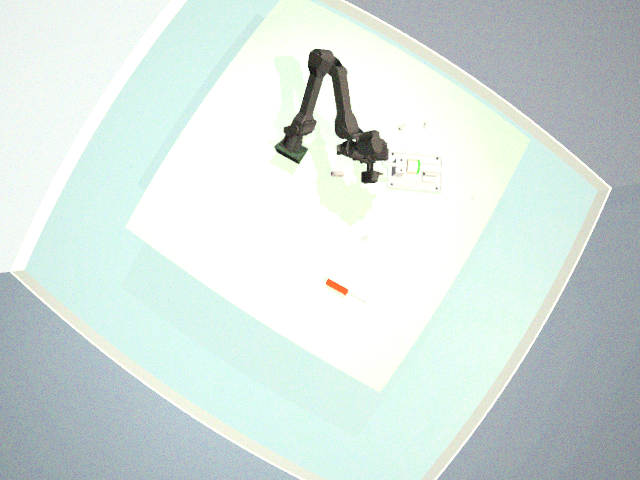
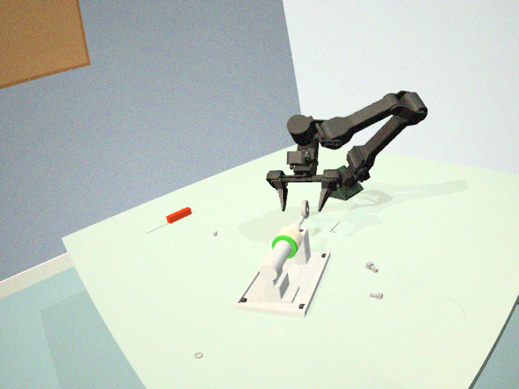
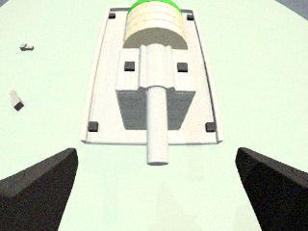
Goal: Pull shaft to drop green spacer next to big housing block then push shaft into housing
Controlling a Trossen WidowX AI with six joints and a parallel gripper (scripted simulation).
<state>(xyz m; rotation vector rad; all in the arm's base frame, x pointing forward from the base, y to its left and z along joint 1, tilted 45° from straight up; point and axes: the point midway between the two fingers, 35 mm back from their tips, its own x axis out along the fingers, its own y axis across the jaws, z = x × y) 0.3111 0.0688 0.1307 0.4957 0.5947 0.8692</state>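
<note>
My gripper tip is 8 cm short of the shaft, 5 cm to the right of it and 2 cm above it. From my gripper tip the other things lie so: green spacer 11 cm ahead, 8 cm to the left, 2 cm below; then cream spacer 8 cm ahead, 5 cm to the left, 2 cm below.
</note>
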